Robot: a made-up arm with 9 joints. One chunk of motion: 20 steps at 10 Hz.
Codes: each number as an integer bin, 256 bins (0 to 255) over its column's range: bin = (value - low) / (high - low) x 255, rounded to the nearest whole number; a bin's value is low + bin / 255 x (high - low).
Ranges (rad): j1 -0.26..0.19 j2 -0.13..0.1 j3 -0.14..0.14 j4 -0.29..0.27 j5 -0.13..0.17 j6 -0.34..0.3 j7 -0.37..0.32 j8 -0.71..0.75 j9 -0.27..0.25
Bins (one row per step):
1: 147 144 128 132 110 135 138 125 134
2: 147 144 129 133 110 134 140 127 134
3: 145 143 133 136 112 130 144 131 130
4: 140 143 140 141 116 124 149 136 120
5: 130 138 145 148 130 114 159 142 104
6: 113 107 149 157 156 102 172 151 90
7: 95 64 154 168 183 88 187 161 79
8: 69 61 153 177 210 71 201 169 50
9: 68 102 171 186 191 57 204 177 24
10: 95 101 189 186 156 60 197 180 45
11: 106 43 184 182 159 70 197 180 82
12: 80 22 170 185 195 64 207 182 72
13: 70 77 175 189 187 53 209 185 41
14: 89 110 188 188 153 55 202 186 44
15: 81 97 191 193 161 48 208 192 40
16: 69 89 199 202 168 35 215 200 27
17: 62 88 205 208 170 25 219 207 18
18: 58 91 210 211 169 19 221 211 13
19: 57 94 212 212 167 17 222 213 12
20: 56 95 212 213 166 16 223 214 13
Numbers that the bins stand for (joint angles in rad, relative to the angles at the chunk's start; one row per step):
1: -0.0006 -0.0001 0.0005 -0.0001 -0.0006 -0.0012 0.0034 0.0057 0.0033
2: -0.0006 -0.0001 0.0016 0.0021 -0.0006 -0.0037 0.0088 0.0171 0.0033
3: -0.0041 -0.0010 0.0060 0.0087 0.0018 -0.0137 0.0196 0.0400 -0.0049
4: -0.0129 -0.0010 0.0137 0.0196 0.0065 -0.0288 0.0332 0.0687 -0.0253
5: -0.0306 -0.0055 0.0192 0.0350 0.0229 -0.0539 0.0602 0.1030 -0.0579
6: -0.0606 -0.0335 0.0236 0.0548 0.0535 -0.0840 0.0954 0.1545 -0.0865
7: -0.0924 -0.0723 0.0291 0.0789 0.0853 -0.1191 0.1360 0.2118 -0.1089
8: -0.1382 -0.0750 0.0280 0.0987 0.1171 -0.1618 0.1739 0.2576 -0.1680
9: -0.1400 -0.0380 0.0478 0.1185 0.0947 -0.1969 0.1820 0.3034 -0.2211
10: -0.0924 -0.0389 0.0675 0.1185 0.0535 -0.1894 0.1631 0.3206 -0.1782
11: -0.0729 -0.0912 0.0620 0.1097 0.0571 -0.1643 0.1631 0.3206 -0.1028
12: -0.1188 -0.1102 0.0467 0.1163 0.0994 -0.1794 0.1901 0.3320 -0.1232
13: -0.1365 -0.0605 0.0522 0.1251 0.0900 -0.2070 0.1955 0.3492 -0.1864
14: -0.1029 -0.0308 0.0664 0.1229 0.0500 -0.2020 0.1766 0.3549 -0.1803
15: -0.1171 -0.0425 0.0697 0.1338 0.0594 -0.2195 0.1928 0.3893 -0.1884
16: -0.1382 -0.0497 0.0785 0.1536 0.0676 -0.2522 0.2118 0.4351 -0.2149
17: -0.1506 -0.0506 0.0851 0.1668 0.0700 -0.2773 0.2226 0.4752 -0.2333
18: -0.1576 -0.0479 0.0906 0.1734 0.0688 -0.2923 0.2280 0.4981 -0.2435
19: -0.1594 -0.0452 0.0928 0.1756 0.0665 -0.2973 0.2307 0.5095 -0.2455
20: -0.1612 -0.0443 0.0928 0.1778 0.0653 -0.2998 0.2334 0.5153 -0.2435

